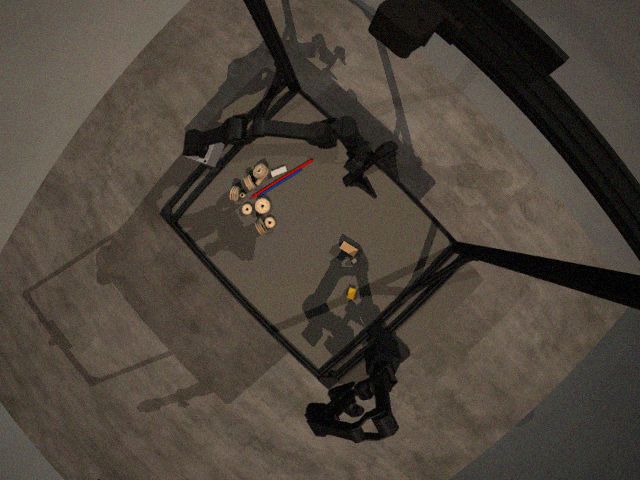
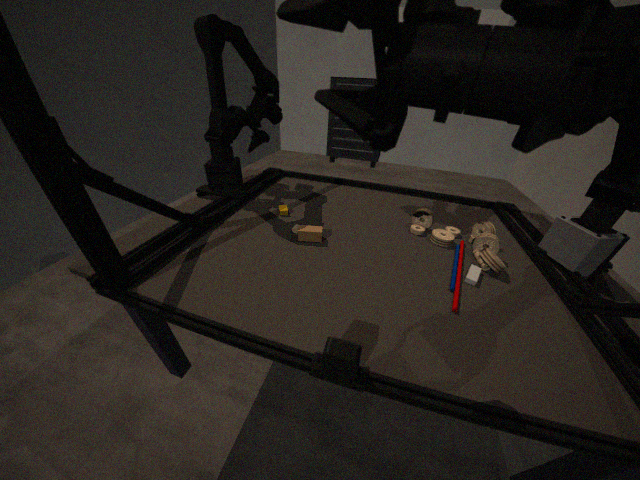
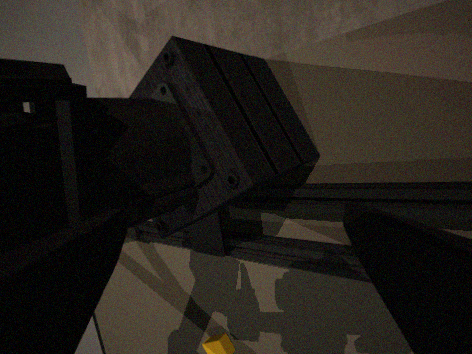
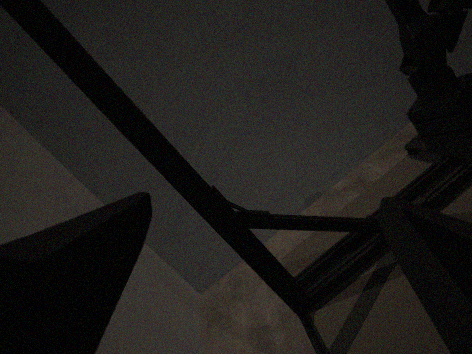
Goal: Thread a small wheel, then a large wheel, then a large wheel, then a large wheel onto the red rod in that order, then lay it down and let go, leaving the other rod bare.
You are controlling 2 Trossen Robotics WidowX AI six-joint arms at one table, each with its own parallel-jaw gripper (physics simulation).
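Frame: origin at the left arm's base, x right, y ahead, z up, level; millimetres.
Seen in the pictures: left gripper, fingertip midpoint: [image 1: 362,380] [image 2: 241,146] [image 3: 236,216]; right gripper, fingertip midpoint: [image 1: 386,189] [image 2: 300,60] [image 4: 265,205]; left arm's base, origin of the base link: [image 1: 384,367] [image 2: 222,160] [image 3: 165,151] [image 4: 438,93]; right arm's base, origin of the base link: [image 1: 200,147] [image 2: 592,226].
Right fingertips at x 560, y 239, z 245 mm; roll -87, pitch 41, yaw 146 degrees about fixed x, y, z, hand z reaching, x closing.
Note:
Offsets run from my right fingertips to a thing's top centre.
The red rod @[dx -53, dy +363, dz -343 mm] [image 1: 304,165] [image 2: 458,286] lies flat on the table, with the blue rod @[dx -68, dy +364, dz -343 mm] [image 1: 270,189] [image 2: 454,262] right beside it. Both rods are bare. Several wooden wheels, small and large, lie in a loose cluster next to the rods; among them are a large wheel @[dx -174, dy +393, dz -332 mm] [image 1: 262,206] [image 2: 443,236] and a small wheel [image 1: 247,209] [image 2: 418,230]. My right gripper [image 1: 363,183] is open and empty, hanging high off the red rod's end. My left gripper [image 2: 258,138] is open and empty, folded back high by its own base, far from the rods.
A white block @[dx -32, dy +383, dz -341 mm] [image 1: 278,170] [image 2: 473,274] lies by the wheels. A wooden block @[dx -210, dy +38, dz -323 mm] [image 1: 349,248] [image 2: 310,233] and a yellow cube @[dx -362, dy -31, dz -338 mm] [image 1: 351,292] [image 2: 283,210] [image 3: 218,344] lie on the left arm's side. A black frame [image 1: 223,281] [image 2: 223,333] rims the table.

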